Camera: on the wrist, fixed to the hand. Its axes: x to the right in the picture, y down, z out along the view.
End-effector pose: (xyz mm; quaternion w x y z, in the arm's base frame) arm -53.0 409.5 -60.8 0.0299 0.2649 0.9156 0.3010
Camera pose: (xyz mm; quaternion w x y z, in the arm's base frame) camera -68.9 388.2 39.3 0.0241 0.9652 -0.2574 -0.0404
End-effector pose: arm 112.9 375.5 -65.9 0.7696 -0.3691 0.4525 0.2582
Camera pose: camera 44.6 319.6 -120.2 0.0938 -0.4953 -0.0927 -0.8586
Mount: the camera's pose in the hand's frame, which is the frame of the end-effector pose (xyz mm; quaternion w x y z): 13.4 34.9 -96.6 0.0086 -0.0180 -0.3310 0.9434
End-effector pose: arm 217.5 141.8 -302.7 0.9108 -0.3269 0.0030 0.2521
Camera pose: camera 228.5 113.3 -401.7 0.2349 -0.0671 -0.0024 -0.9697
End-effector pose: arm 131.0 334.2 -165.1 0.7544 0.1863 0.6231 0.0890
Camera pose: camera 43.2 387.5 -178.5 0.1321 0.6053 -0.4217 0.6620
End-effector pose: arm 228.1 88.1 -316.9 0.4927 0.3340 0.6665 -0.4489
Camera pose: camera 220.7 190.8 -328.3 0.6544 0.4742 -0.4644 0.3624
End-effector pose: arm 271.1 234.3 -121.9 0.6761 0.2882 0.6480 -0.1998
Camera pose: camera 221.1 324.7 -130.0 0.4140 0.5355 -0.4865 0.5524
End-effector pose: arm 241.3 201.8 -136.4 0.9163 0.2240 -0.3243 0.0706
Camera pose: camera 296.5 276.7 -181.9 0.1620 0.2972 0.5187 -0.7851
